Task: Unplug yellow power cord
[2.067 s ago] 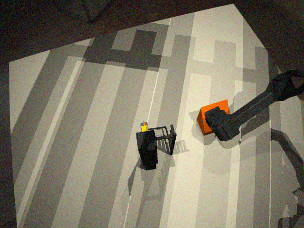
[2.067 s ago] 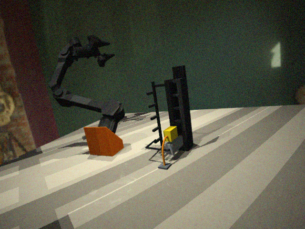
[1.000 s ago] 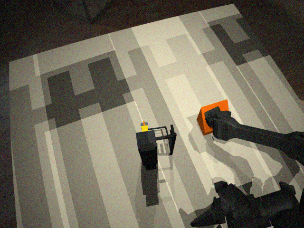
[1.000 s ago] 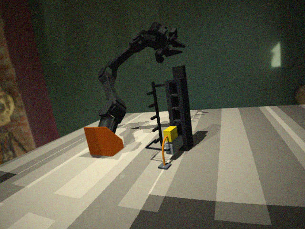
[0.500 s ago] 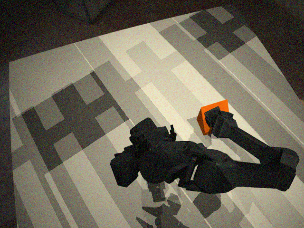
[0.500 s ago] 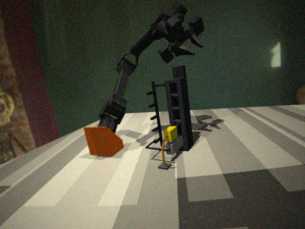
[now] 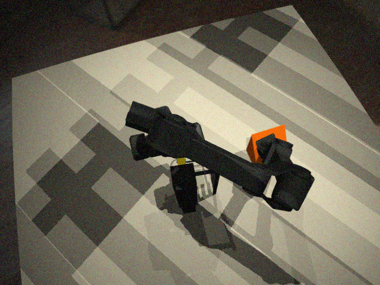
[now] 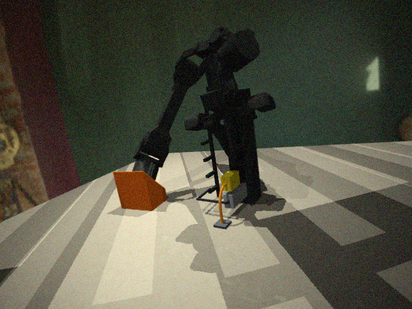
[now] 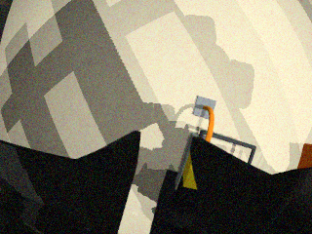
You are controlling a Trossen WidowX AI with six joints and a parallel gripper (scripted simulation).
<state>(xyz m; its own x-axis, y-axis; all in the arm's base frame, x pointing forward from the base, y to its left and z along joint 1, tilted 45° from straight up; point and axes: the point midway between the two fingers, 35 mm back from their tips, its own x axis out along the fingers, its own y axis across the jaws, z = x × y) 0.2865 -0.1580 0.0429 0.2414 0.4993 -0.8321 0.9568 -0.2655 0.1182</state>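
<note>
The yellow plug lies 30 mm behind my gripper tip, 60 mm to the left of it and 60 mm below it. Round my gripper tip: grey pad (50 mm behind, 10 mm to the right, 150 mm below).
</note>
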